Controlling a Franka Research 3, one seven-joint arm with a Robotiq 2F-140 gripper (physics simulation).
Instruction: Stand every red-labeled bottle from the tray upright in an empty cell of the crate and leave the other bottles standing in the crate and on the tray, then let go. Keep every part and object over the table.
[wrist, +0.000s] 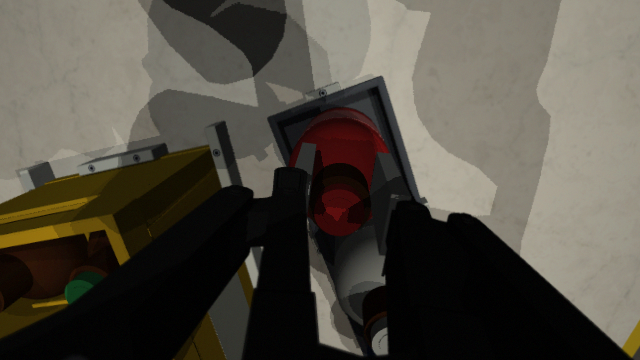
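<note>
The gripper (343, 171) shares the scene with a red-labeled bottle (347, 140) and a crate rail (217, 135).
</note>
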